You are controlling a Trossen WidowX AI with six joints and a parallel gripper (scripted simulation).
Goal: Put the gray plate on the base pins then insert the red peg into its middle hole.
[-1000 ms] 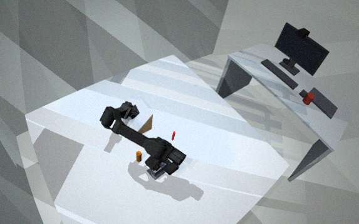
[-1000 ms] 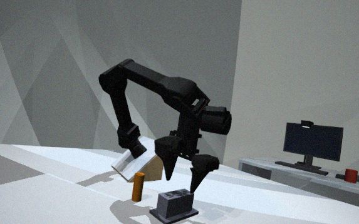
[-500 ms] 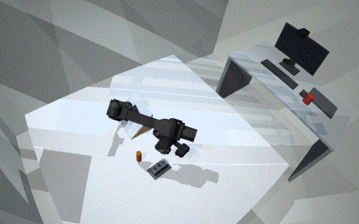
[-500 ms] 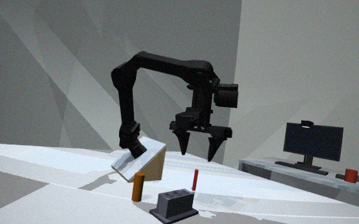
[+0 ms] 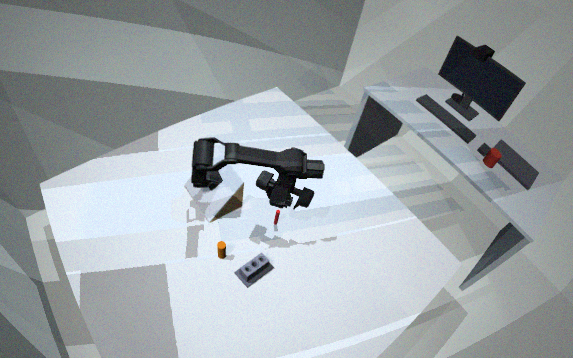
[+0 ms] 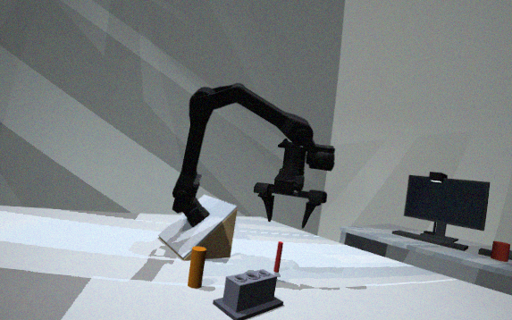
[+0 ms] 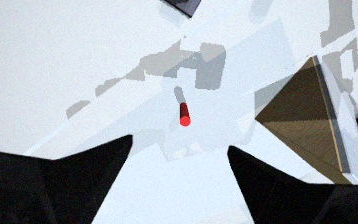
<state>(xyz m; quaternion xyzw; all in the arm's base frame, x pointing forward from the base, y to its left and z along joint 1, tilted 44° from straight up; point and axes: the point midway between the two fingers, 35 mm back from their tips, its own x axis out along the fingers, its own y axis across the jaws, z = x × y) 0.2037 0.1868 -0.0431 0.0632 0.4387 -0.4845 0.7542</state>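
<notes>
The red peg lies 90 mm below my gripper tip and 10 mm to the right of it. Also, from my gripper tip: orange cylinder 240 mm to the right, 90 mm below, 40 mm ahead; gray plate 170 mm to the right, 140 mm ahead, 80 mm below.
</notes>
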